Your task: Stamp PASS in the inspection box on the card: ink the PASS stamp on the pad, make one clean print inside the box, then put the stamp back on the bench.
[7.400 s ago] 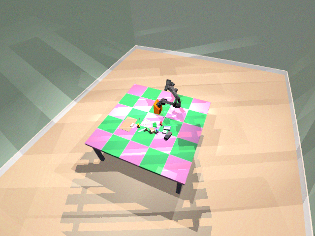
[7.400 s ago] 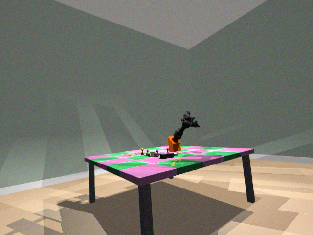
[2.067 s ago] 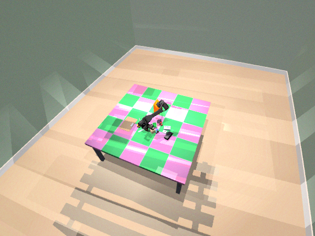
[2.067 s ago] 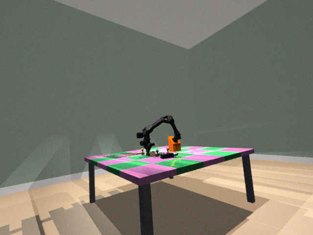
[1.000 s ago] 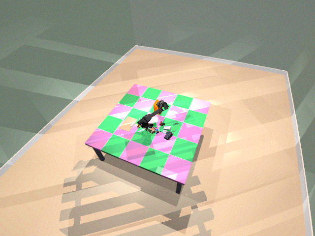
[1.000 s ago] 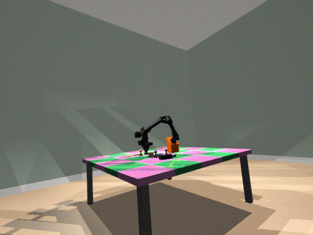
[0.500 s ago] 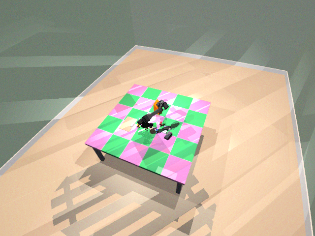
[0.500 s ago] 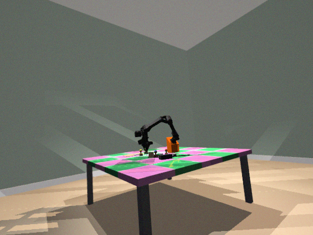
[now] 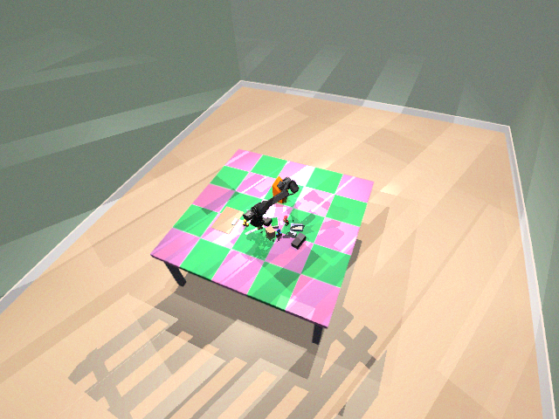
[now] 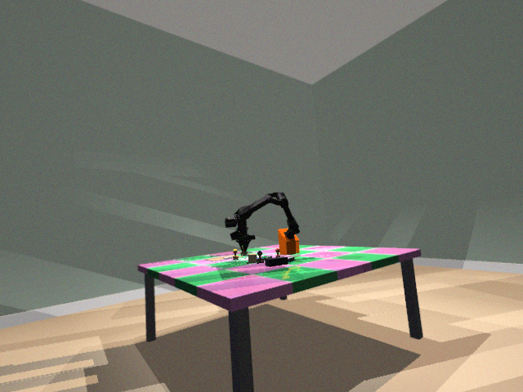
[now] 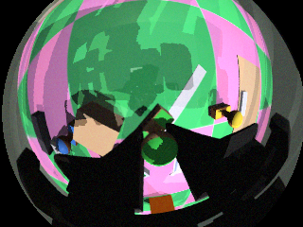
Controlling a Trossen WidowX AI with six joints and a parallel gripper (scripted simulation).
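Right now the green ink pad is 11 cm behind my gripper tip, 6 cm to the left of it and 5 cm below it. The rest, counted from my gripper tip: tan block 1 cm behind, 8 cm to the left, 3 cm below; then green-knobbed stamp right at my gripper tip; then white strip 5 cm to the right, 6 cm below.
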